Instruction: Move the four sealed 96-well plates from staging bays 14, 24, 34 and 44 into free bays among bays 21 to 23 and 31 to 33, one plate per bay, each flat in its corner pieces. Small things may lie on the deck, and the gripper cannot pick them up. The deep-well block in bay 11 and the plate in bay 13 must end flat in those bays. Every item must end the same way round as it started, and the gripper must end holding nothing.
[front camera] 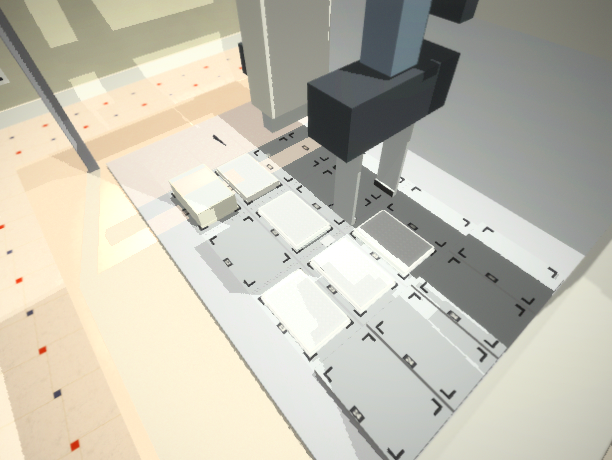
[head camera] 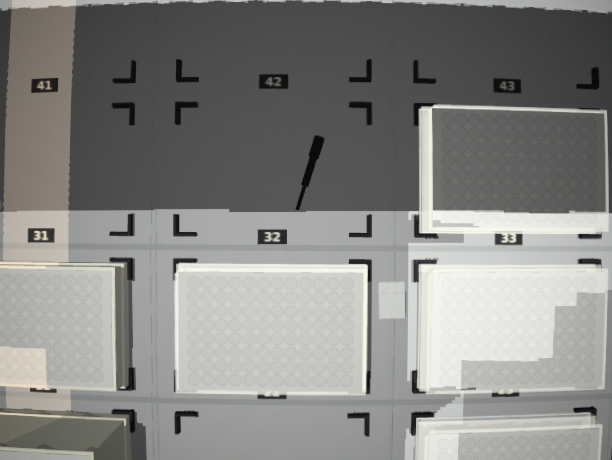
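Pixels of known places: gripper, fingertip midpoint: [front camera: 365,202]; robot's base at its link origin: [front camera: 173,194].
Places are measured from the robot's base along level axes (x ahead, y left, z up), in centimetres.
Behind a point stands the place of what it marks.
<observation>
Sealed plates lie flat within the corner pieces of bay 21, a plate [front camera: 248,176] @(x 7.3, y 14.8, z 1.4 cm) [head camera: 50,320] @(x 8.2, y 15.5, z 1.4 cm), bay 22, a plate [front camera: 295,220] @(x 24.0, y 14.6, z 1.4 cm) [head camera: 272,330] @(x 23.0, y 15.1, z 1.4 cm), bay 23, a plate [front camera: 350,270] @(x 39.1, y 14.7, z 1.4 cm) [head camera: 500,325] @(x 37.9, y 15.4, z 1.4 cm), and bay 33, a plate [front camera: 394,240] @(x 39.7, y 25.5, z 1.4 cm) [head camera: 515,165] @(x 38.8, y 25.9, z 1.4 cm). The pale deep-well block [front camera: 202,192] @(x 8.1, y 3.8, z 4.2 cm) [head camera: 55,430] @(x 8.8, y 8.4, z 2.2 cm) sits in bay 11; its lower part is cut off in the head view. Another plate [front camera: 306,312] @(x 40.2, y 3.9, z 1.4 cm) [head camera: 510,445] @(x 38.8, y 7.2, z 1.4 cm) lies in bay 13. My gripper [front camera: 369,206] @(x 38.0, y 17.0, z 16.0 cm) is open, jaws apart with nothing between them, above the deck around bay 32. It does not show in the head view.
A dark screwdriver-like tool [head camera: 311,170] @(x 25.4, y 25.5, z 0.5 cm) lies in bay 32. A small pale block [head camera: 391,300] @(x 30.9, y 16.8, z 0.1 cm) lies between the plates in bays 22 and 23. Another dark tool [front camera: 218,139] @(x -9.9, y 17.2, z 0.5 cm) lies beyond the deep-well block. The parked pipetting stage [front camera: 290,60] stands behind. Bays 12, 14, 24 and 34 hold no plate.
</observation>
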